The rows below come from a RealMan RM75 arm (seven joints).
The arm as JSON. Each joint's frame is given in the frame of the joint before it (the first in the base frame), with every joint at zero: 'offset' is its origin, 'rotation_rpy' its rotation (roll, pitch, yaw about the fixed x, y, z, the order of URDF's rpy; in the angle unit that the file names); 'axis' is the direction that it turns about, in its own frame. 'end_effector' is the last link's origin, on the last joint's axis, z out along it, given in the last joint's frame.
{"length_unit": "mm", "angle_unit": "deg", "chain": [
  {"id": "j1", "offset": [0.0, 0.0, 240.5], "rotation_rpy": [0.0, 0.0, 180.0], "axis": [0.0, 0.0, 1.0]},
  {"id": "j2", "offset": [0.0, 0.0, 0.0], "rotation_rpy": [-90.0, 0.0, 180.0], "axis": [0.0, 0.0, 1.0]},
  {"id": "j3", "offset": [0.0, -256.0, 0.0], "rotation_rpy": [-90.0, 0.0, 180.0], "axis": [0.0, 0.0, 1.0]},
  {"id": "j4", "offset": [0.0, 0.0, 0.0], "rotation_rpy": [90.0, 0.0, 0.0], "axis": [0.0, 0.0, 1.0]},
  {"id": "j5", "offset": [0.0, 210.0, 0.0], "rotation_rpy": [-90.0, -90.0, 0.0], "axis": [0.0, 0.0, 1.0]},
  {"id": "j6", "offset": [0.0, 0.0, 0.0], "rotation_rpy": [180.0, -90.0, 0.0], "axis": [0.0, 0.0, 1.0]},
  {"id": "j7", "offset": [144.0, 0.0, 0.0], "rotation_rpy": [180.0, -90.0, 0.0], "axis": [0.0, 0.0, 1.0]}
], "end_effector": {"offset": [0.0, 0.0, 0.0], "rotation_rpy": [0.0, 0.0, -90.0]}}
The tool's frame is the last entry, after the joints.
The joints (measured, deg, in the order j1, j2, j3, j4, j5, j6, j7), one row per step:
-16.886, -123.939, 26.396, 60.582, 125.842, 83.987, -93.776
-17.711, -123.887, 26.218, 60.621, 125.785, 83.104, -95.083
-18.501, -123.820, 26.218, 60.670, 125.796, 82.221, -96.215
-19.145, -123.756, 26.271, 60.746, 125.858, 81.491, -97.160
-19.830, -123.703, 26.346, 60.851, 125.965, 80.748, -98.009
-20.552, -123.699, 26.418, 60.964, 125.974, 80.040, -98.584
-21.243, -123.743, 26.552, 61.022, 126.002, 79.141, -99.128
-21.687, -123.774, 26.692, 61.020, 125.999, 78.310, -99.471
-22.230, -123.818, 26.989, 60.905, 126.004, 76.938, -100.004
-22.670, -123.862, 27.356, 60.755, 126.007, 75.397, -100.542
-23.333, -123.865, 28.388, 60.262, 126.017, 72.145, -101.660
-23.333, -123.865, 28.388, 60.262, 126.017, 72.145, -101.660
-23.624, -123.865, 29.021, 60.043, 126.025, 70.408, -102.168
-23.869, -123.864, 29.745, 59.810, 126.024, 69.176, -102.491
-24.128, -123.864, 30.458, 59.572, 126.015, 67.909, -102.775
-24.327, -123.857, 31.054, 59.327, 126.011, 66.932, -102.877
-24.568, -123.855, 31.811, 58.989, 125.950, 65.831, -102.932
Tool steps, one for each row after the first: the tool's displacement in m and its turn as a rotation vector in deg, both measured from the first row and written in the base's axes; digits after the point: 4 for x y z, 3 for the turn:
0.0022, 0.0062, 0.0021, 0.816, -0.413, 0.637
0.0046, 0.0122, 0.0038, 1.468, -0.623, 1.091
0.0066, 0.0171, 0.0052, 1.961, -0.734, 1.451
0.0090, 0.0223, 0.0067, 2.441, -0.740, 1.691
0.0120, 0.0277, 0.0079, 2.961, -0.696, 1.634
0.0147, 0.0330, 0.0086, 3.526, -0.607, 1.660
0.0162, 0.0368, 0.0091, 4.037, -0.465, 1.761
0.0177, 0.0419, 0.0094, 4.772, -0.258, 2.098
0.0185, 0.0466, 0.0096, 5.575, 0.012, 2.583
0.0189, 0.0551, 0.0095, 7.041, 0.628, 3.752
0.0189, 0.0551, 0.0095, 7.041, 0.628, 3.752
0.0191, 0.0593, 0.0095, 7.809, 1.073, 4.293
0.0201, 0.0627, 0.0084, 8.114, 1.446, 4.475
0.0211, 0.0662, 0.0074, 8.463, 1.846, 4.630
0.0218, 0.0688, 0.0063, 8.663, 2.225, 4.665
0.0230, 0.0718, 0.0046, 8.818, 2.637, 4.605

